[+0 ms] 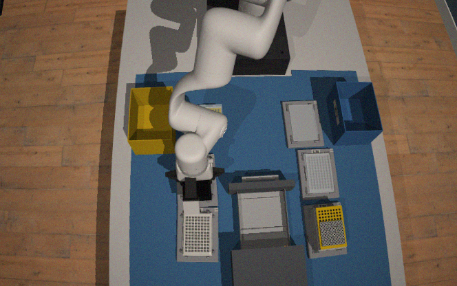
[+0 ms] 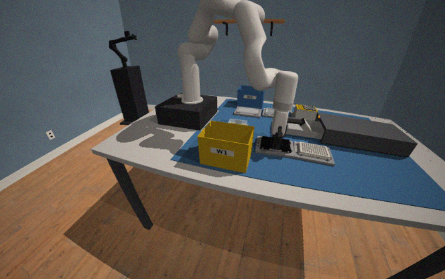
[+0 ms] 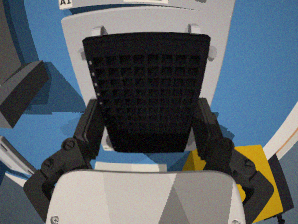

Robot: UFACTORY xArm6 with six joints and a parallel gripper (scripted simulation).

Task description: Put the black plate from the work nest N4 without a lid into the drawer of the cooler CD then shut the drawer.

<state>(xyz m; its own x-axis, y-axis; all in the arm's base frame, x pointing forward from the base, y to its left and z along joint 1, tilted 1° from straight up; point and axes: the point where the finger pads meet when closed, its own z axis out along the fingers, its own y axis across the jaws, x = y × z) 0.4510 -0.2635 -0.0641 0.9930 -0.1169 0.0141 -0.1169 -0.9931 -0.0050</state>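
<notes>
My gripper is now 17 cm to the right of the cooler drawer, 17 cm short of it and 1 cm above it. Round my hand: black plate: 1 cm below; then blue bin: 54 cm to the left, 11 cm behind, 1 cm above; then yellow bin W1: 20 cm behind, 10 cm to the right, 1 cm above.
</notes>
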